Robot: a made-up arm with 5 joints.
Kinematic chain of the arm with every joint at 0, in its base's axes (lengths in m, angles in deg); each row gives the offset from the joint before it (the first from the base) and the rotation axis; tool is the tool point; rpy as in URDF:
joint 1: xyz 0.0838 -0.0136 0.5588 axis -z
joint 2: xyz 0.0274 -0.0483 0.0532 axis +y
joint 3: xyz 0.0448 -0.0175 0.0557 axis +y
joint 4: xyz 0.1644 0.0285 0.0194 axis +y
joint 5: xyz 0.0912 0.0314 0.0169 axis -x
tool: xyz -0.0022 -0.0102 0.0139 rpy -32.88 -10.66 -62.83
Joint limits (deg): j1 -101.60..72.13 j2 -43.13..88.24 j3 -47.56..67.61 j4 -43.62..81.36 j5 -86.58..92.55
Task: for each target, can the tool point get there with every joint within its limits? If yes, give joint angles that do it. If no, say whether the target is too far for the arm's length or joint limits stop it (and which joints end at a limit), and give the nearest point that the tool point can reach.
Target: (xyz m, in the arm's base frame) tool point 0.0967 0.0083 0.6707
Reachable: no: joint limits stop it (at a limit: joint 1, joint 2, joint 3, joint 4, joint 5) | nearest point 0.0300 0.0869 0.5547 | short by 0.155 m
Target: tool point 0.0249 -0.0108 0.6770
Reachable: no: joint limits stop it (at a limit: joint 2, joint 3, joint 4, joint 5) | nearest point -0.0301 -0.0082 0.5547 | short by 0.134 m
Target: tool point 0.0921 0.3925 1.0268
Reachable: no: too far | nearest point 0.0889 0.2379 0.8575 | short by 0.229 m
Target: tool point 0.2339 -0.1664 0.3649
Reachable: yes | joints 39.42 70.14 -8.51 26.93 -41.49
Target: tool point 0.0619 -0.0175 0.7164
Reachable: no: joint limits stop it (at a limit: joint 1, joint 2, joint 3, joint 4, joint 5) | nearest point 0.0912 -0.1029 0.8693 | short by 0.178 m
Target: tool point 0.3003 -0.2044 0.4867
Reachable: yes | joints 37.25 54.59 -36.56 71.22 -23.63
